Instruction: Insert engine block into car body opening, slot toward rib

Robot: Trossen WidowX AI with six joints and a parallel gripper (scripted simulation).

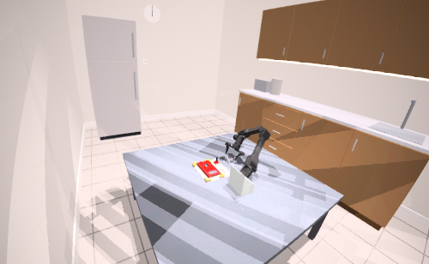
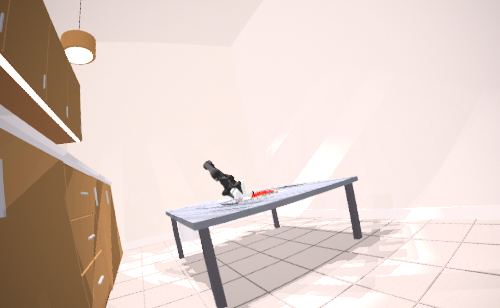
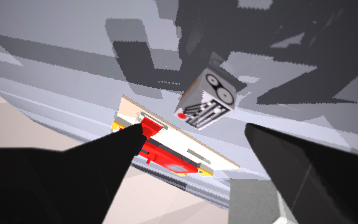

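My gripper tip is now 3 cm above the engine block and 1 cm past it. Round my gripper tip: black stem: 12 cm to the left, 4 cm ahead, 1 cm below.
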